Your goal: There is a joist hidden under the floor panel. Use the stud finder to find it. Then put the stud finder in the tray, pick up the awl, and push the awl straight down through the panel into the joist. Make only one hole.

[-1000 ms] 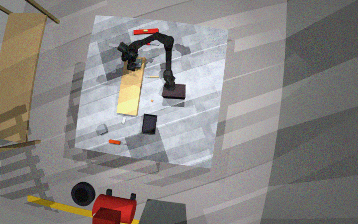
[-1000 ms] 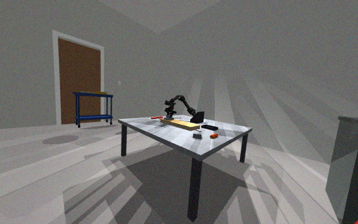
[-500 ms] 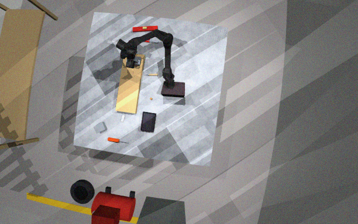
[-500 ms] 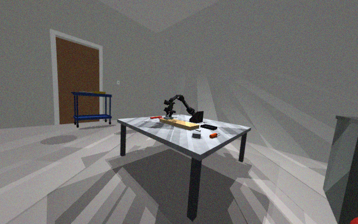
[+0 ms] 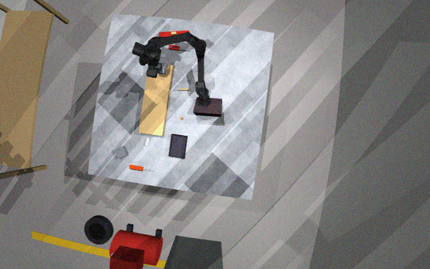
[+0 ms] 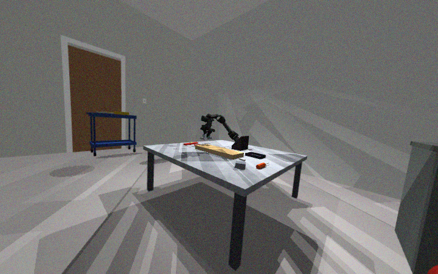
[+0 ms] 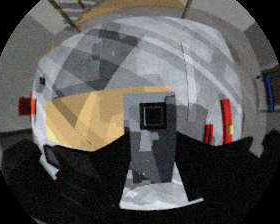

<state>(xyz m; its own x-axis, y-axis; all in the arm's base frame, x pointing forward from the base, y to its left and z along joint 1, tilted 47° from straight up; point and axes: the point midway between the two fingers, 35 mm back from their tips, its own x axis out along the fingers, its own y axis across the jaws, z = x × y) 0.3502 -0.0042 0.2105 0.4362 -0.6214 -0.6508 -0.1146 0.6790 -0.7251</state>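
My gripper tip is 490 mm to the right of the dark tray, 260 mm past it and 120 mm above it. Round my gripper tip: grey ruler 160 mm ahead, 140 mm to the right, 140 mm below; then stud finder 20 mm above, 10 mm ahead; then awl 170 mm behind, 130 mm below, 80 mm to the left.
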